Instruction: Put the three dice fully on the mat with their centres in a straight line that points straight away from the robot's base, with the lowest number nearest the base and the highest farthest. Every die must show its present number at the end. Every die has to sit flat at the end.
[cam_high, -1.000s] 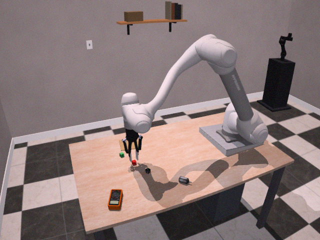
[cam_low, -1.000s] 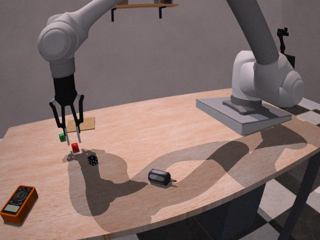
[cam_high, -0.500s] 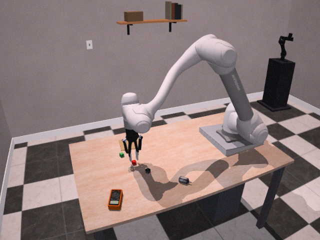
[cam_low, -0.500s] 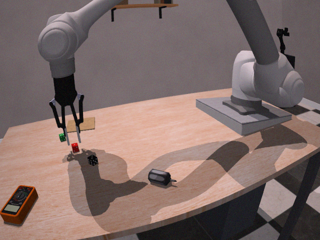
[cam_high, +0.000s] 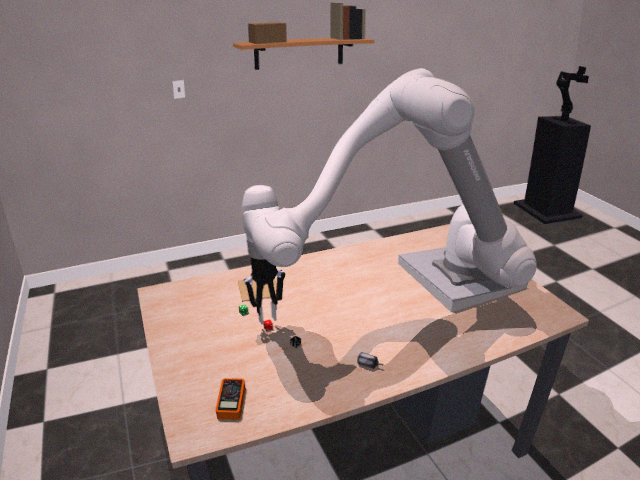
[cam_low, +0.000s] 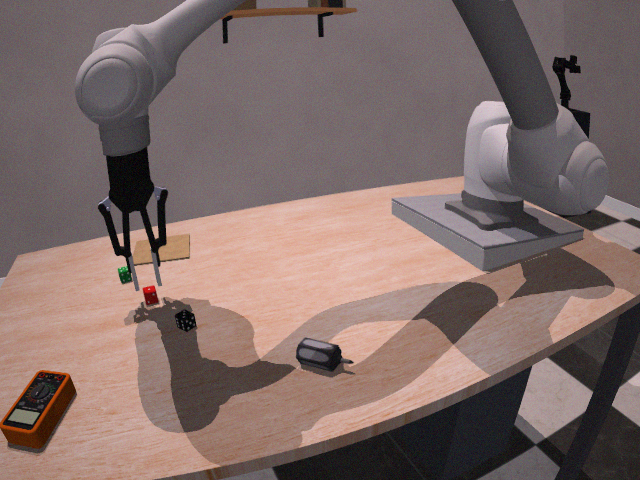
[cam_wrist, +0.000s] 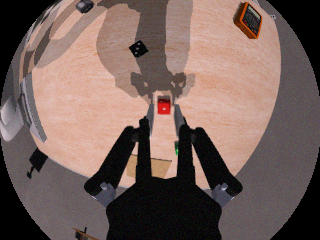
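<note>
My gripper is now 5 cm above the red die. The rest, counted from my hand: black die 11 cm to the left, 7 cm behind, 5 cm below; tan mat 24 cm to the right, 6 cm below, 2 cm behind; green die 11 cm to the right, 6 cm ahead, 5 cm below.
</note>
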